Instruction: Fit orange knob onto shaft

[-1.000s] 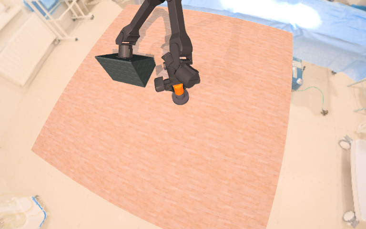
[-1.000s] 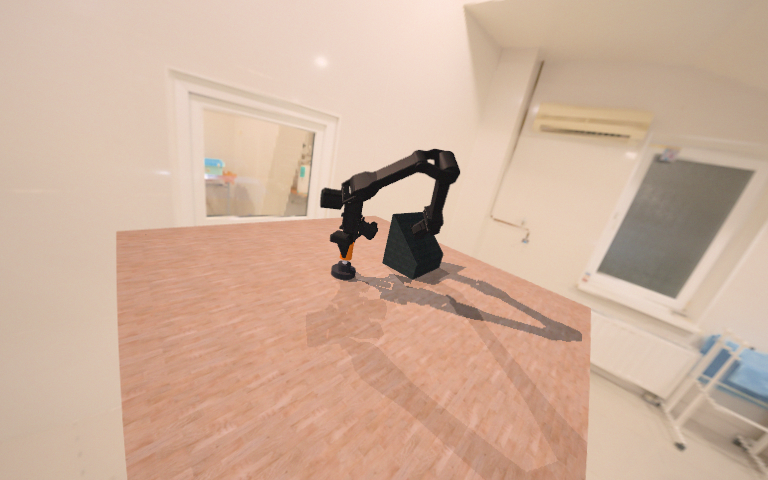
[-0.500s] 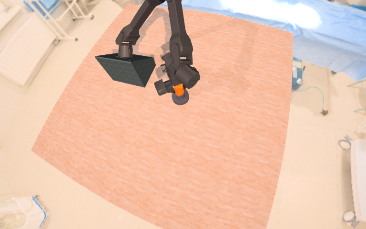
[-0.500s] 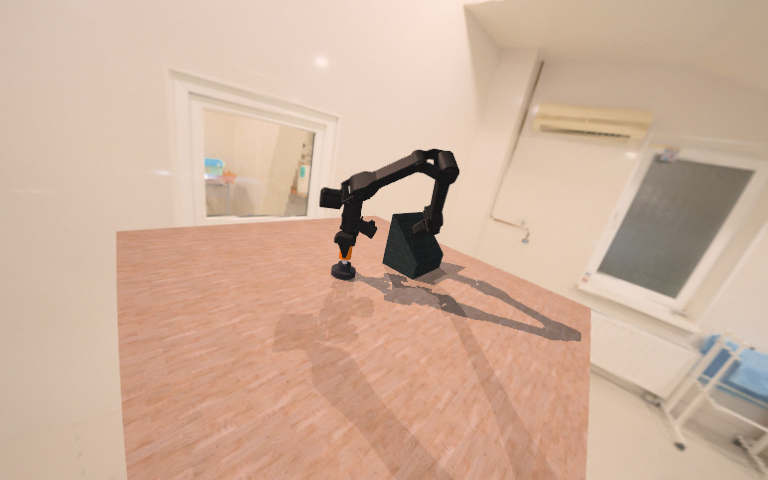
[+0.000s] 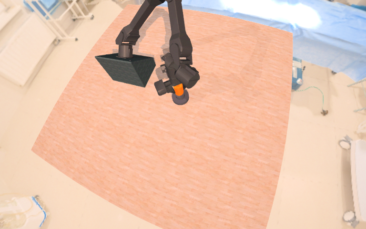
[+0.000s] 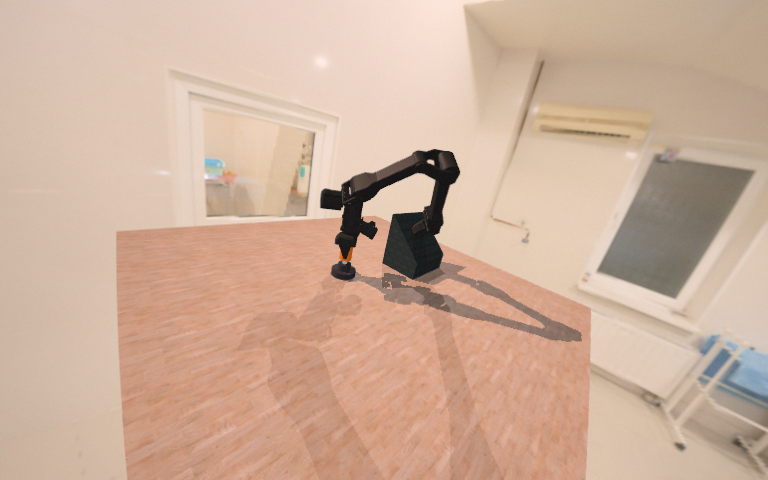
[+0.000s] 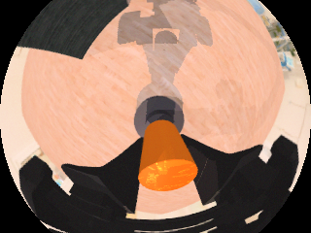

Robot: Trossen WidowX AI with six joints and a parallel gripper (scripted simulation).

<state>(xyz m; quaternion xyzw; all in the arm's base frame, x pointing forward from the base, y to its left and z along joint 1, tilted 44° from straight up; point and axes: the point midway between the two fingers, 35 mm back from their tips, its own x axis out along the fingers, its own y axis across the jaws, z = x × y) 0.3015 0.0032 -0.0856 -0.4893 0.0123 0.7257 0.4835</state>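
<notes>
The pedestal lies 40 mm below my gripper tip. Also, from my gripper tip: orange knob: 30 mm above.
</notes>
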